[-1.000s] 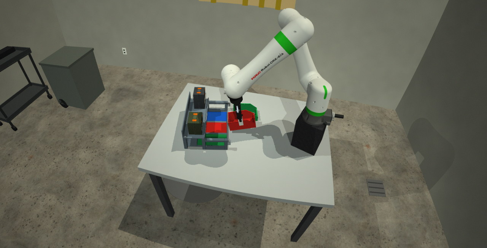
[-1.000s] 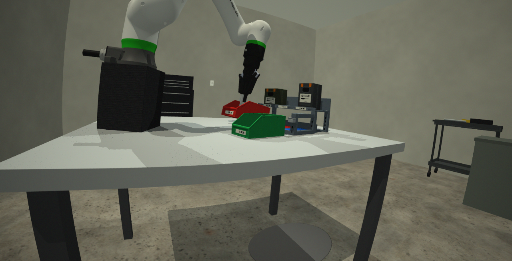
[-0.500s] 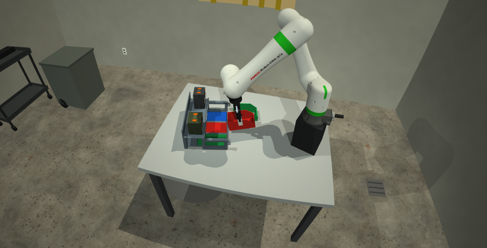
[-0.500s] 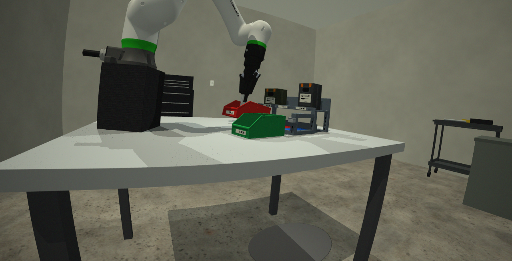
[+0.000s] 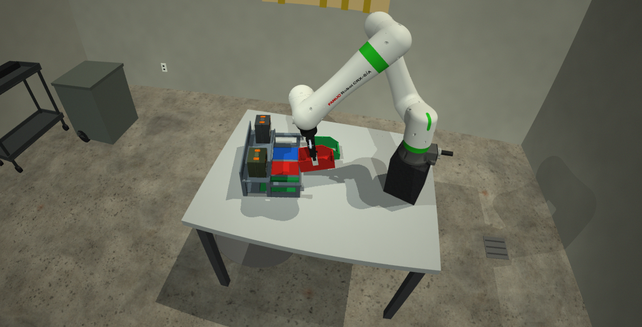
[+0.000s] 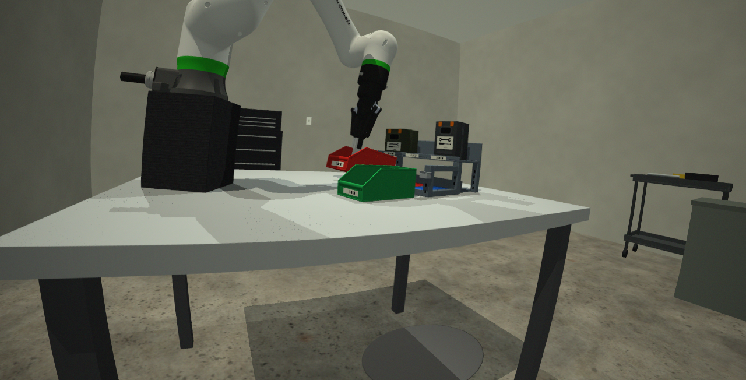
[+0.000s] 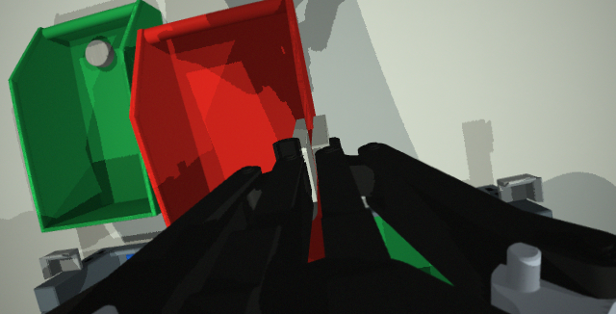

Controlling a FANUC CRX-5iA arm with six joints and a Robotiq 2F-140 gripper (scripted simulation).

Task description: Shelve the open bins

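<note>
Right now my hand is 5 cm to the left of the red bin and 4 cm above it. Also, from my hand: green bin: 1 cm behind, 18 cm to the right, 8 cm below.
</note>
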